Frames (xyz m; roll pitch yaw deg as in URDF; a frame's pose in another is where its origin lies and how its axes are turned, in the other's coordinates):
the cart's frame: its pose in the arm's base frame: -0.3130 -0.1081 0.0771 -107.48 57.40 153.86
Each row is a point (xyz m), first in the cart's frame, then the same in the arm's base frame.
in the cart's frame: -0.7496 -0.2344 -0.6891
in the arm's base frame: -0.0175 0.4006 0.9406
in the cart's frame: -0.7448 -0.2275 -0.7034
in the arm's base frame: -0.0112 0.4150 0.9353
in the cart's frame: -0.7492 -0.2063 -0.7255
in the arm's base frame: 0.0133 0.4336 0.9317
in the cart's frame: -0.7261 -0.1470 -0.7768
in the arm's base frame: 0.0627 0.4837 0.8901
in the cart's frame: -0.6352 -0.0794 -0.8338
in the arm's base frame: 0.0874 0.5547 0.7880
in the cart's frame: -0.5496 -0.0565 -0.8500
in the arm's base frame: 0.0687 0.5888 0.7067
